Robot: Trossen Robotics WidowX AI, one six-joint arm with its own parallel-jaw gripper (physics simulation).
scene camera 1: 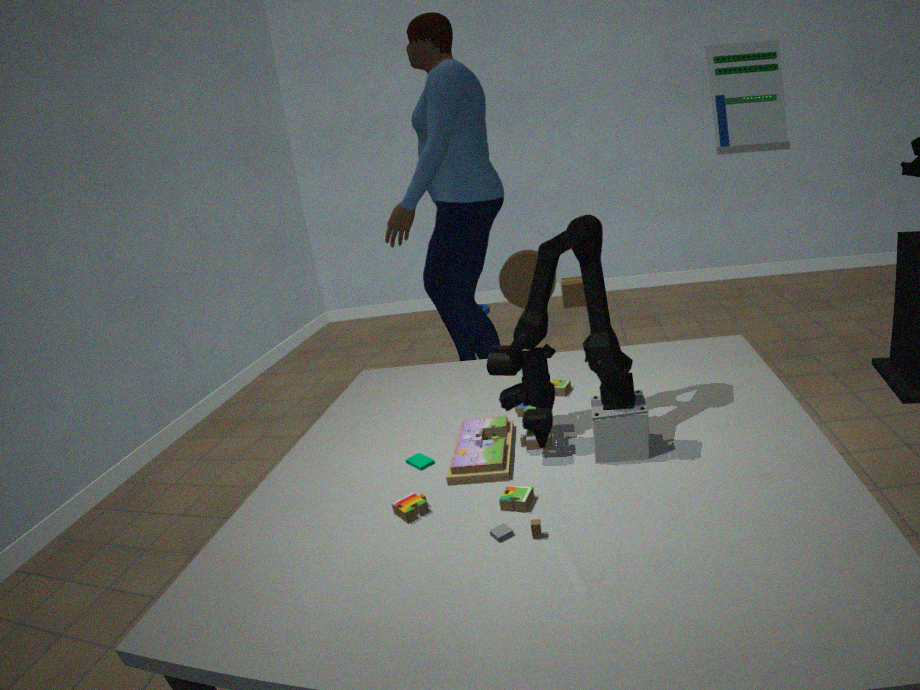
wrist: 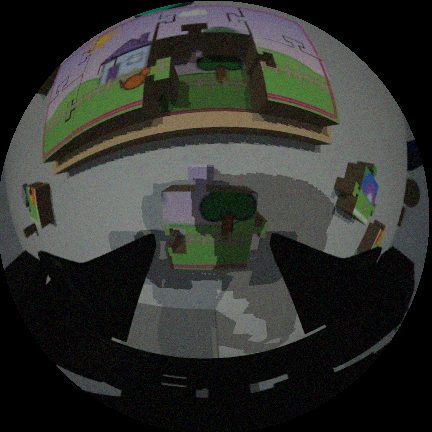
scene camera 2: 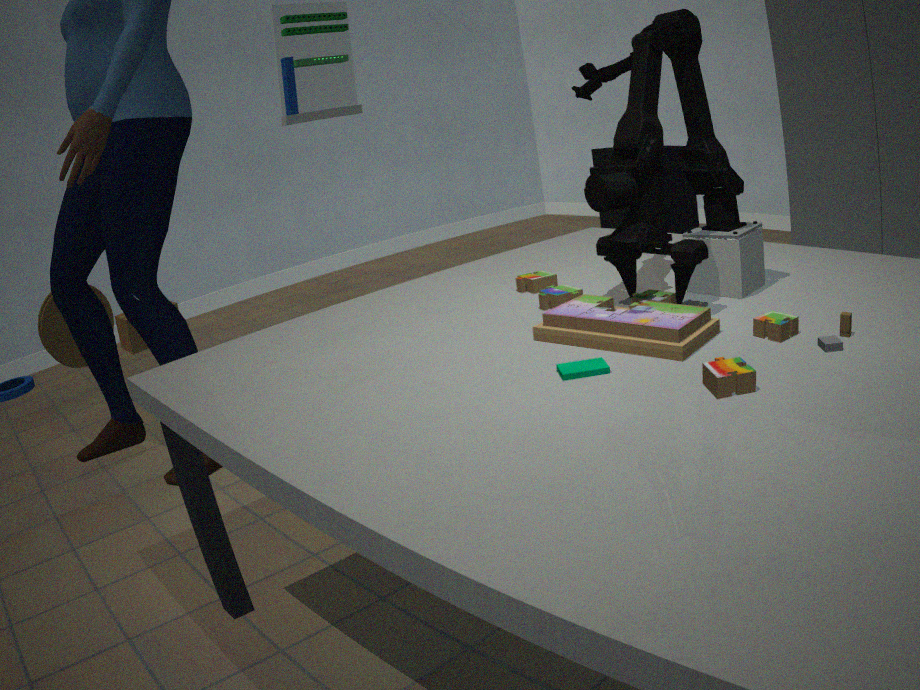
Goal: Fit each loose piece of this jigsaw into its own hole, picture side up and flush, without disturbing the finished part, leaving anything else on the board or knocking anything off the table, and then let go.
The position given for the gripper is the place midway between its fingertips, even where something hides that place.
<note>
The gripper (scene camera 2: 655, 301) is open, with nothing in its grasp. Further things: a jigsaw board (scene camera 2: 680, 351).
The gripper also shows in scene camera 1 (scene camera 1: 543, 437) and in the wrist view (wrist: 213, 239). The jigsaw board is seen too in scene camera 1 (scene camera 1: 494, 476) and in the wrist view (wrist: 213, 97).
</note>
